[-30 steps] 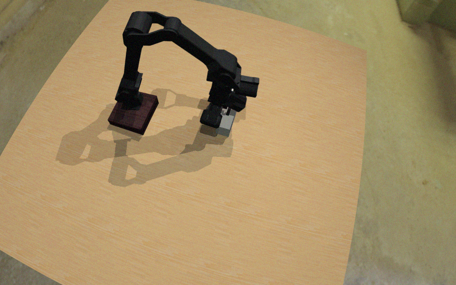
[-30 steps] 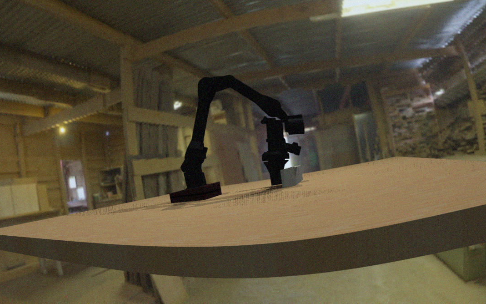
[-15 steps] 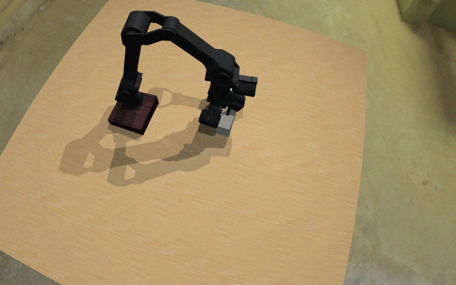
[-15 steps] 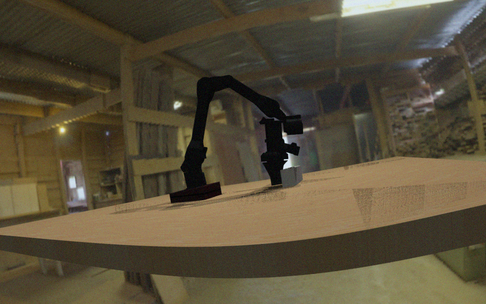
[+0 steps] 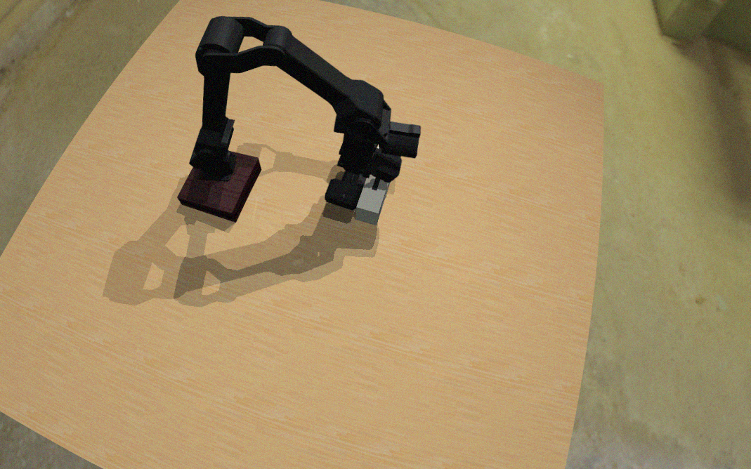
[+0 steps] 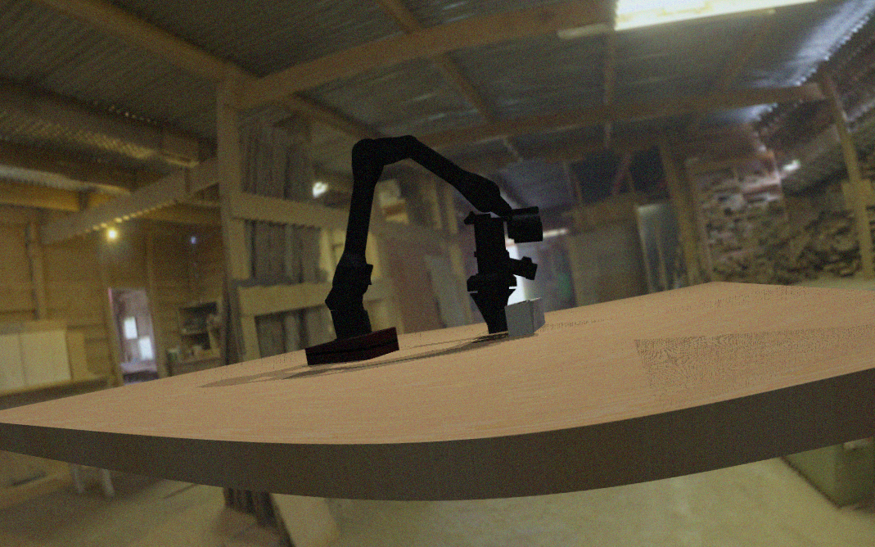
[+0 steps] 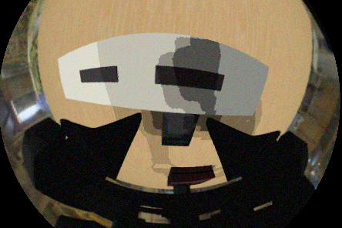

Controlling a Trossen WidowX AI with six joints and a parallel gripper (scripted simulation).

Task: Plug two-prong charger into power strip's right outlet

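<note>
The black two-prong charger lies 2 cm ahead of my gripper tip, 1 cm to the right of it and 1 cm above it.
</note>
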